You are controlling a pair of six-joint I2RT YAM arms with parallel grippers.
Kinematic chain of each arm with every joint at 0, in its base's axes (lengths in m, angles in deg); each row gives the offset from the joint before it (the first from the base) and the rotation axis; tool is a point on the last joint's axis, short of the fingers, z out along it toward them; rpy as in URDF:
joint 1: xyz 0 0 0.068 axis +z
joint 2: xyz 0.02 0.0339 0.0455 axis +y
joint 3: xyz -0.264 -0.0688 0 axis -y
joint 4: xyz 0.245 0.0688 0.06 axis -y
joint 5: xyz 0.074 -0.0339 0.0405 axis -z
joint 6: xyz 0.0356 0 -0.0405 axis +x
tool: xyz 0 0 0 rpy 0 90 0
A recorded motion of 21 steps. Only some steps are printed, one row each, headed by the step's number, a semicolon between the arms.
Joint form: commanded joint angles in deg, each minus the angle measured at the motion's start. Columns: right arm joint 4, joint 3, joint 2, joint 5, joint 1, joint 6; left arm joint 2, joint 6, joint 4, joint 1, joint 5, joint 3.
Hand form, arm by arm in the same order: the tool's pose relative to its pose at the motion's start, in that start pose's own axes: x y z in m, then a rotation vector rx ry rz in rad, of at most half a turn. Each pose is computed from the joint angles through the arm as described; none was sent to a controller.
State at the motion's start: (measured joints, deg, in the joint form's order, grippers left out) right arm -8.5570 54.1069 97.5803 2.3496 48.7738 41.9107; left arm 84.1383 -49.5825 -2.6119 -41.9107 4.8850 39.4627
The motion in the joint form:
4: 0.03 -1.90 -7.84 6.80 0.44 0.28; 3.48 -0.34 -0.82 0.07 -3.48 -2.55
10: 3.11 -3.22 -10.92 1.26 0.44 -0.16; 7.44 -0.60 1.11 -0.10 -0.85 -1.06
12: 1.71 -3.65 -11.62 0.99 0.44 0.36; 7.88 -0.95 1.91 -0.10 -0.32 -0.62
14: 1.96 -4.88 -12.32 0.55 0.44 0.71; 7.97 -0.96 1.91 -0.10 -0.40 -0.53
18: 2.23 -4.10 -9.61 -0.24 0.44 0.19; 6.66 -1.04 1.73 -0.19 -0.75 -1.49
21: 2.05 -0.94 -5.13 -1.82 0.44 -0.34; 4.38 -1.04 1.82 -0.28 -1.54 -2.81
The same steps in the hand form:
4: -0.0081 0.0030 -0.0360 0.0144 -0.1535 0.0095; 0.0142 0.0225 0.0152 -0.1308 0.0302 -0.0134
10: -0.0095 0.0081 -0.0493 -0.1135 -0.1517 0.0014; 0.0140 0.0204 0.0292 -0.1073 0.0724 -0.0191
12: -0.0067 0.0056 -0.0513 -0.1044 -0.1335 0.0090; 0.0123 0.0180 0.0308 -0.0908 0.0702 -0.0247
14: -0.0027 0.0023 -0.0518 -0.1072 -0.1244 0.0142; 0.0120 0.0178 0.0310 -0.0917 0.0692 -0.0248
18: -0.0018 0.0029 -0.0402 -0.0974 -0.0942 0.0028; 0.0141 0.0193 0.0267 -0.0929 0.0634 -0.0244
21: -0.0067 0.0096 -0.0245 -0.1000 -0.0569 -0.0090; 0.0156 0.0202 0.0192 -0.0871 0.0419 -0.0211

